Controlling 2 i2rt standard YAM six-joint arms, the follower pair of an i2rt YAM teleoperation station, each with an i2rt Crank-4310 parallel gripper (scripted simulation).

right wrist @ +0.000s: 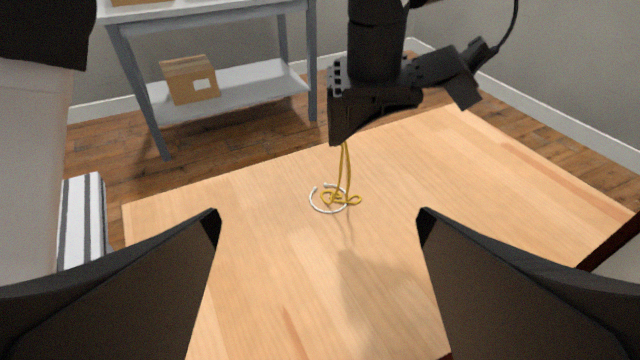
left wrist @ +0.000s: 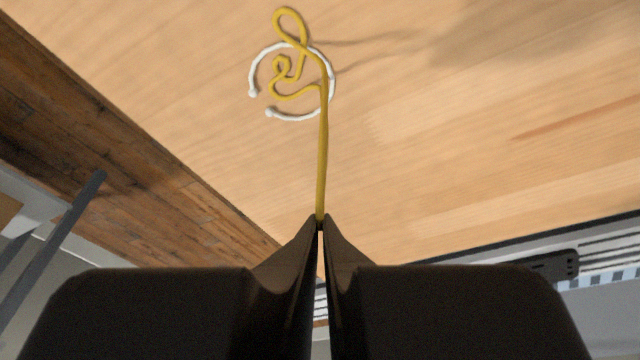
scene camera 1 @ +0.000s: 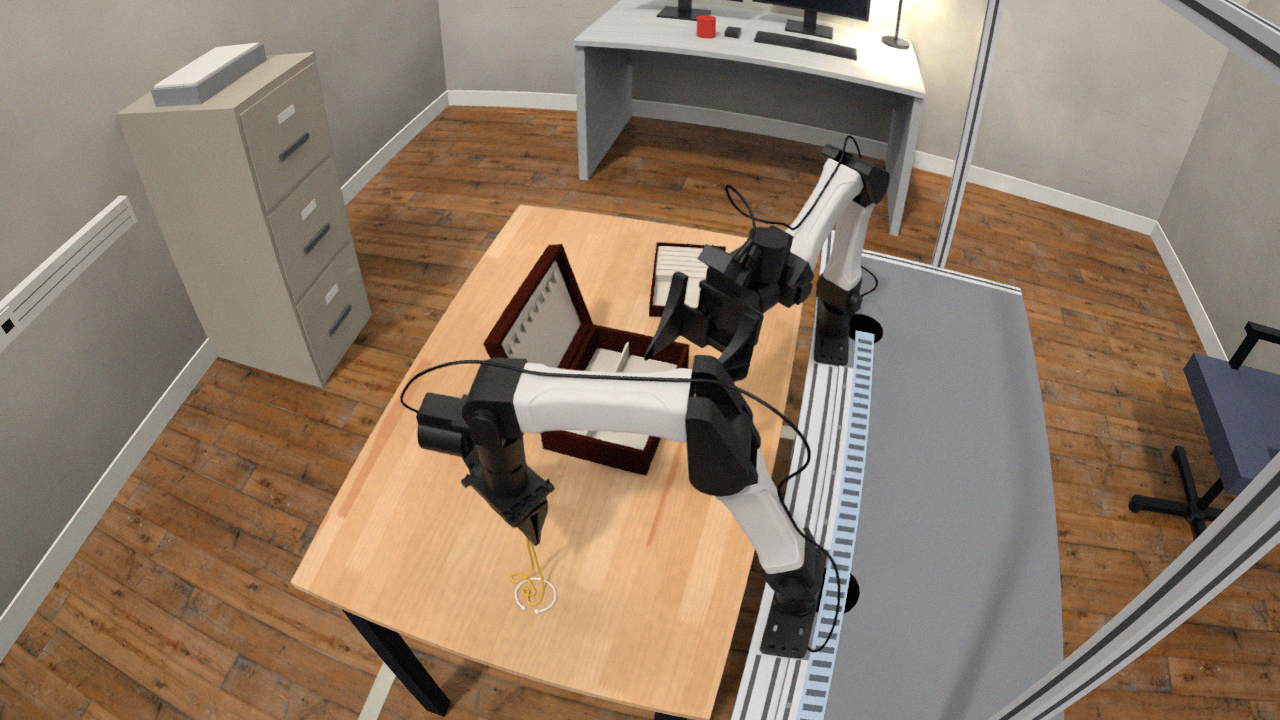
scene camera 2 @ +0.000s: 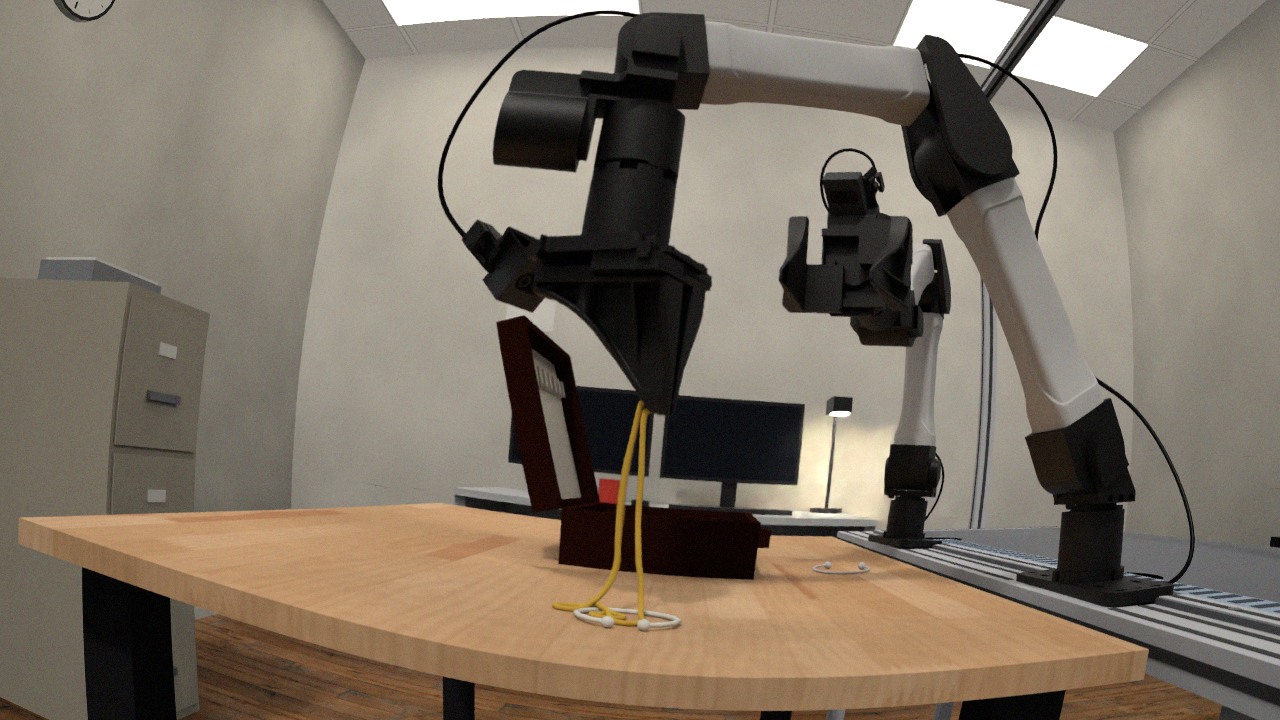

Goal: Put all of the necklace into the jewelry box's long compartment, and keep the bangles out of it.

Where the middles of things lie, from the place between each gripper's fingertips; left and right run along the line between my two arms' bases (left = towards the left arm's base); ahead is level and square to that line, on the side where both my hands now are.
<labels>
Now: left hand (scene camera 2: 661, 414) 380 mm to the left of the jewelry box (scene camera 2: 587, 537), 20 mm short of it and 20 mm above it. From my left hand the other things lie so: separate tray (scene camera 1: 670, 257): 730 mm to the right, 130 mm below, 70 mm behind; white bangle (scene camera 2: 643, 625): 130 mm below, 20 mm to the left, 10 mm ahead.
Right now the jewelry box is 17 cm below my right hand (scene camera 2: 825, 273), 16 cm to the right of it and 16 cm ahead of it. From my right hand the other things lie so: separate tray 52 cm to the right, 27 cm below, 7 cm ahead; then white bangle 28 cm below, 24 cm to the left, 15 cm ahead.
</labels>
